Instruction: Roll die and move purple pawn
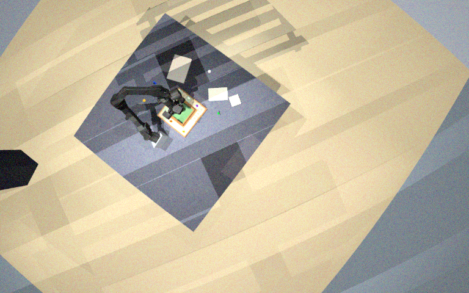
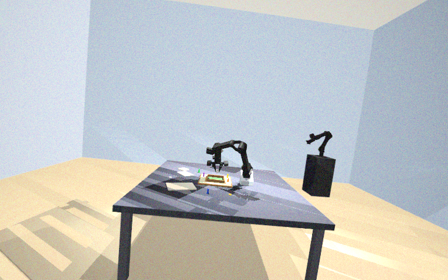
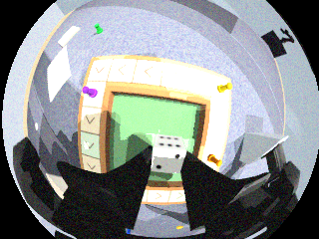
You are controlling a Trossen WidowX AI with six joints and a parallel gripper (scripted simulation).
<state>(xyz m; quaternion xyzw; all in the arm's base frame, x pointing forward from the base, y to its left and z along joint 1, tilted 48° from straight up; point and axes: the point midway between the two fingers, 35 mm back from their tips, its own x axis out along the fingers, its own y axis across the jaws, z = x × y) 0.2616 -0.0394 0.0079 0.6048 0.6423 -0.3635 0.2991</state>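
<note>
Right now my gripper tip is 120 mm short of the purple pawn, 70 mm to the left of it and 50 mm above it. Round my gripper tip: white die right at my gripper tip; then orange pawn 100 mm behind, 50 mm below, 40 mm to the left; then yellow pawn 110 mm behind, 90 mm to the right, 50 mm below.
</note>
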